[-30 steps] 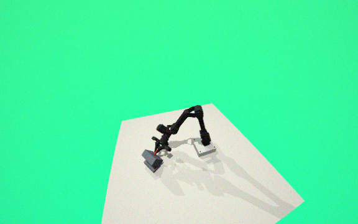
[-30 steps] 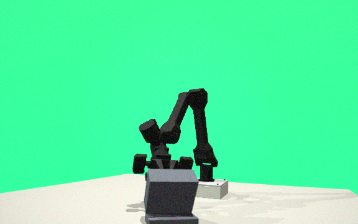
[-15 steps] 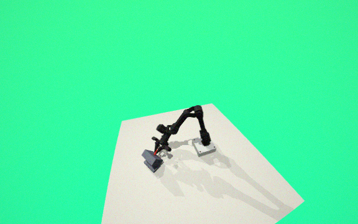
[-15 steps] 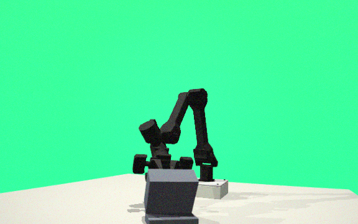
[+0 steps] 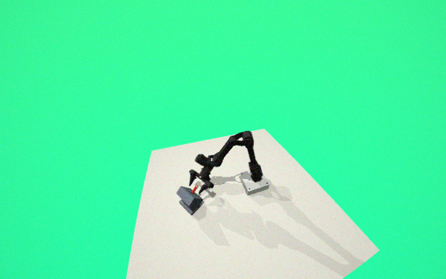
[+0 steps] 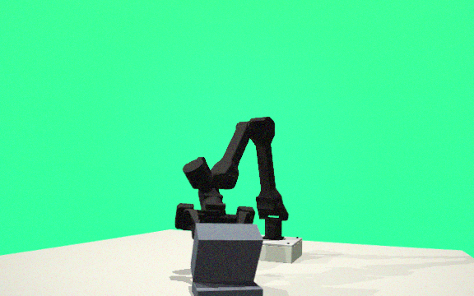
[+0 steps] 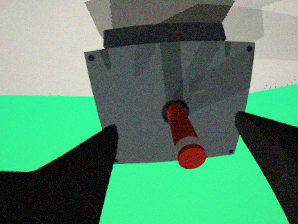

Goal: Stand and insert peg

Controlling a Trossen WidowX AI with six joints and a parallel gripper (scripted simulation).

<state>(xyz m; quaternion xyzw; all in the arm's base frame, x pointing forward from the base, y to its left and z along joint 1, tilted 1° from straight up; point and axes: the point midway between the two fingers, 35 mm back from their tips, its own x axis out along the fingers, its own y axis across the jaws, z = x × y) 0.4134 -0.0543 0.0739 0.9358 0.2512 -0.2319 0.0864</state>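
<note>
My gripper tip is now 10 mm past the red peg and 10 mm below it. The rest, counted from my gripper tip: grey sloped panel 40 mm ahead, 20 mm to the left, 20 mm below.
</note>
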